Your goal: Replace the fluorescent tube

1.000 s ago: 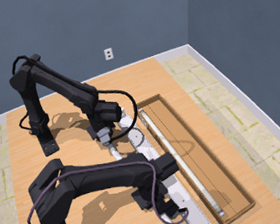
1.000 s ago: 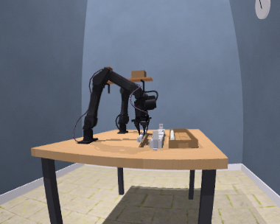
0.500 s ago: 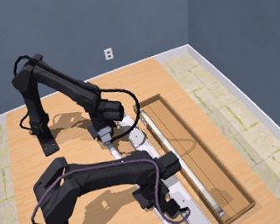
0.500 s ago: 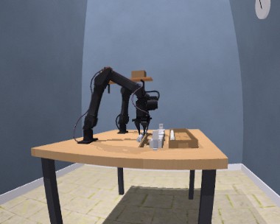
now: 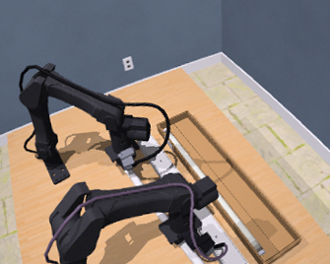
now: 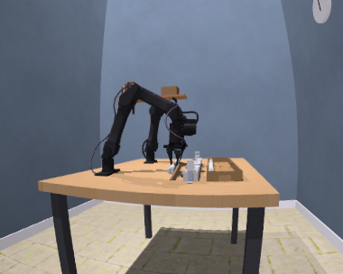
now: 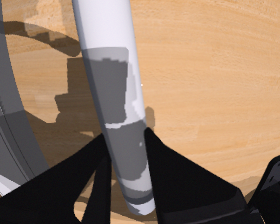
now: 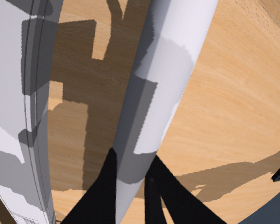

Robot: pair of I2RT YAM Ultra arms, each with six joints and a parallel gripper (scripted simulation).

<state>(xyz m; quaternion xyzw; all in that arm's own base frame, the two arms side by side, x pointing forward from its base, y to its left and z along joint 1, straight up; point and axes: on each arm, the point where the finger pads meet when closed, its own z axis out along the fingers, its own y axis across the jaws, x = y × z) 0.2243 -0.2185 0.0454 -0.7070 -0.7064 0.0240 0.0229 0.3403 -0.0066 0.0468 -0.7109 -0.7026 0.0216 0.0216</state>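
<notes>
Right now the LED tube is 12 cm to the left of my right hand, 2 cm behind it and 1 cm below it. From my right hand the other things lie so: light fixture (14 cm to the left, 7 cm ahead, 1 cm above); old fluorescent tube (16 cm to the left, 16 cm ahead, 3 cm below); lampholder (16 cm to the right, 12 cm ahead, 2 cm above).
</notes>
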